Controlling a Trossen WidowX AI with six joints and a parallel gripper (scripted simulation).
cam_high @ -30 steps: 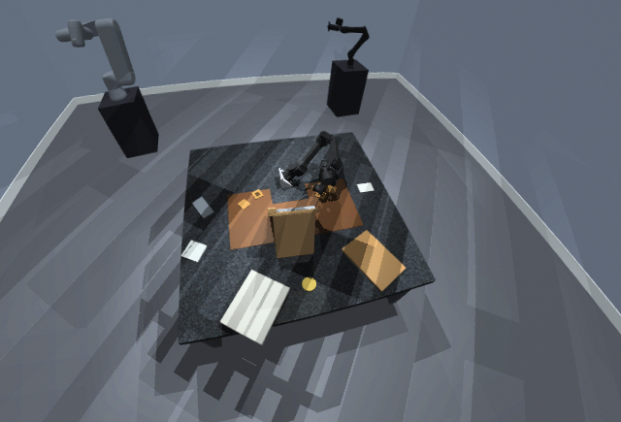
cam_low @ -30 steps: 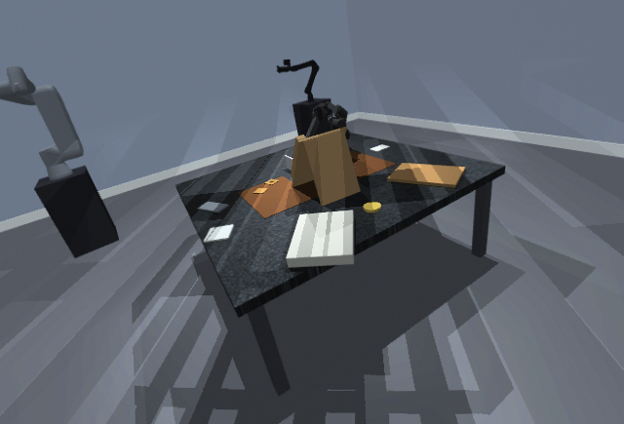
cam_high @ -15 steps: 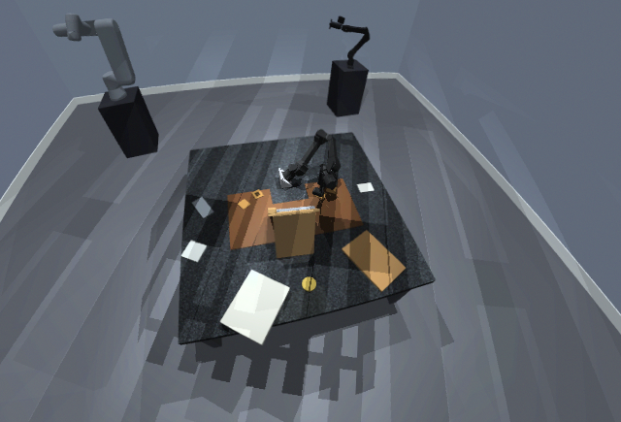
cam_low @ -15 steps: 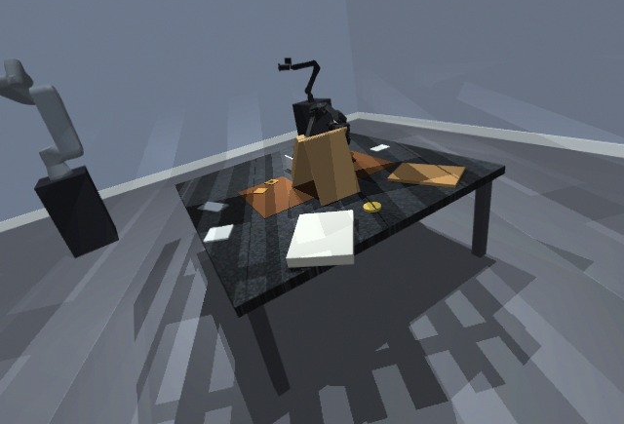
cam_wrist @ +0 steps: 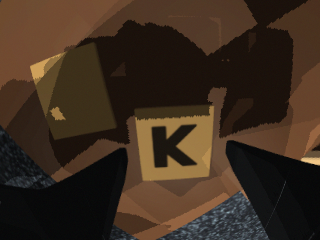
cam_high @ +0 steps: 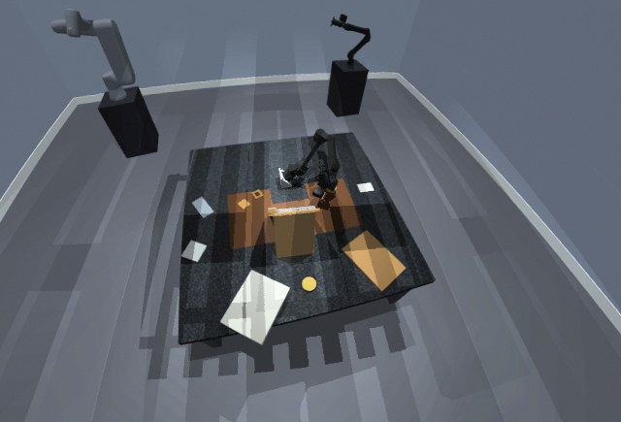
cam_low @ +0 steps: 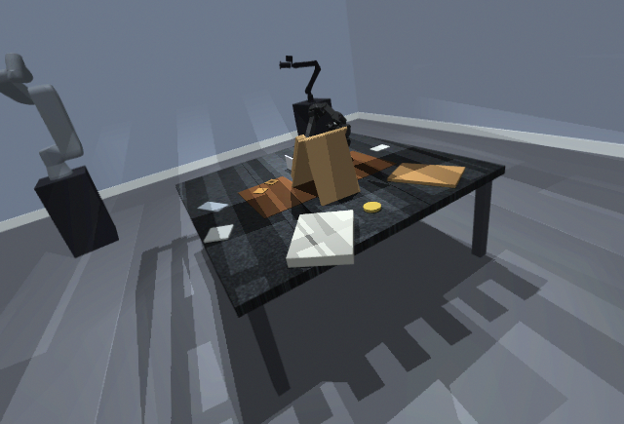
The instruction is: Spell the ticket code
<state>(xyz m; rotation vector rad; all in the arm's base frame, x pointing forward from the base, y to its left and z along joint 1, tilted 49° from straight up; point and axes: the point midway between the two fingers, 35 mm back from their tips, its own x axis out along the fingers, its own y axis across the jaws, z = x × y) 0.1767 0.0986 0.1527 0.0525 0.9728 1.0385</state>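
Now: gripper tip 110 mm short of the white ticket, 180 mm to the left of it and 60 mm below it. From my gripper tip the other things lie so: white box: 540 mm ahead, 550 mm to the right; then brown mat: 20 mm ahead, 200 mm to the right, 10 mm below; then flat tan slab: 510 mm ahead, 100 mm to the left, 10 mm below.
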